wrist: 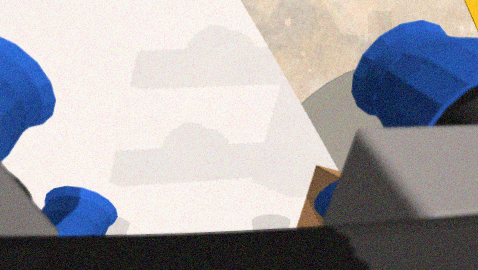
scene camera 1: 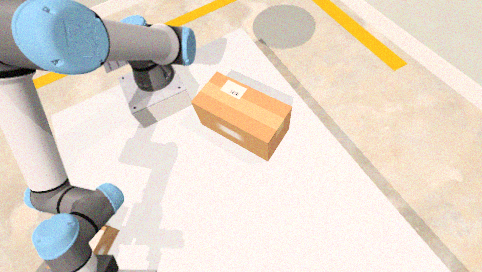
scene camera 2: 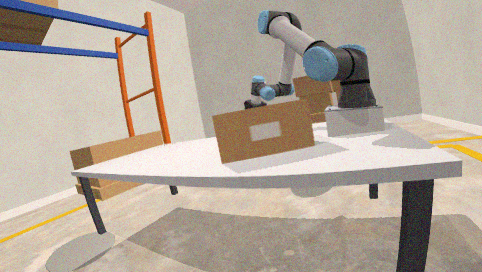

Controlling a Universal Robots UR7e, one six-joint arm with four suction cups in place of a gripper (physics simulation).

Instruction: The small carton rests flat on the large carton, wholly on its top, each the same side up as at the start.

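Pixels of known places: hand at its tool point: (wrist: 211, 154); arm's base at its link origin: (scene camera 1: 155, 77) (scene camera 2: 356, 106).
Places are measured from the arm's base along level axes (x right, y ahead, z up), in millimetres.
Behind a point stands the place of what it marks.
Note:
The large carton (scene camera 1: 241, 111) @[y 339, x -227, z 57 mm] (scene camera 2: 266, 131) @[y 268, x -296, z -21 mm] stands in the middle of the white table (scene camera 1: 269, 203) @[y 609, x -191, z -94 mm] (scene camera 2: 337, 162) @[y 49, x -406, z -94 mm] (wrist: 99, 100) @[y 724, x 261, z -94 mm], its label on top. The small carton (scene camera 1: 106, 239) @[y 502, x 310, z -50 mm] (wrist: 314, 194) @[y 577, x 379, z -82 mm] lies low near the table's edge, mostly hidden under the arm's wrist. In the wrist view only a brown corner of it shows beneath the right-hand blue suction cups (wrist: 401, 73). My gripper (scene camera 1: 104, 262) (scene camera 2: 254, 104) is down low over the table, behind the large carton in scene camera 2, with its right-hand cups on the small carton. The left-hand cups (wrist: 79, 209) hang over bare table.
The grey robot pedestal (scene camera 1: 156, 101) @[y 125, x 25, z 9 mm] (scene camera 2: 354, 120) @[y 15, x -82, z -45 mm] stands beside the large carton. Stacked cartons (scene camera 2: 313, 91) sit behind it. An orange and blue rack (scene camera 2: 154, 74) and more cartons (scene camera 2: 114, 152) stand beyond the table's far side. A round table foot (scene camera 1: 283, 26) rests on the floor.

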